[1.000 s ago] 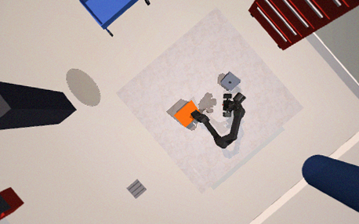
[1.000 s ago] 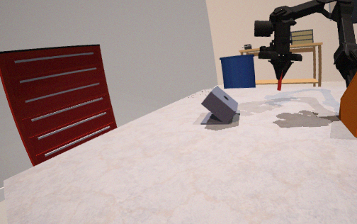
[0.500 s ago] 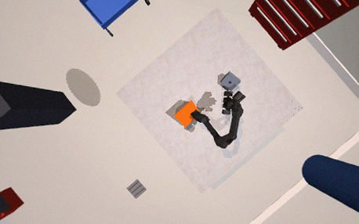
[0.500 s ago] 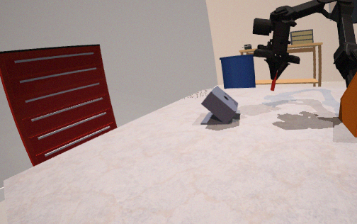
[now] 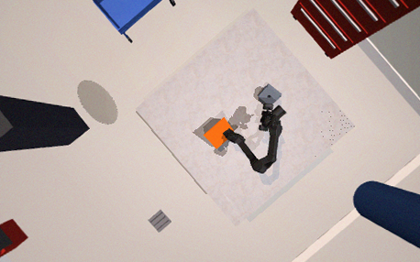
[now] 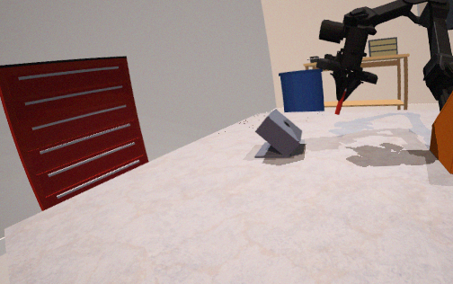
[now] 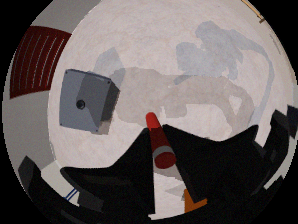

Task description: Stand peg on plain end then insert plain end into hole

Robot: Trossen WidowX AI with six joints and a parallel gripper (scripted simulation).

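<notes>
Now: gripper tip 16 cm short of the grey sloped panel, 9 cm to the right of it and 7 cm above it. Round my gripper tip: red peg (2 cm above, 1 cm behind).
</notes>
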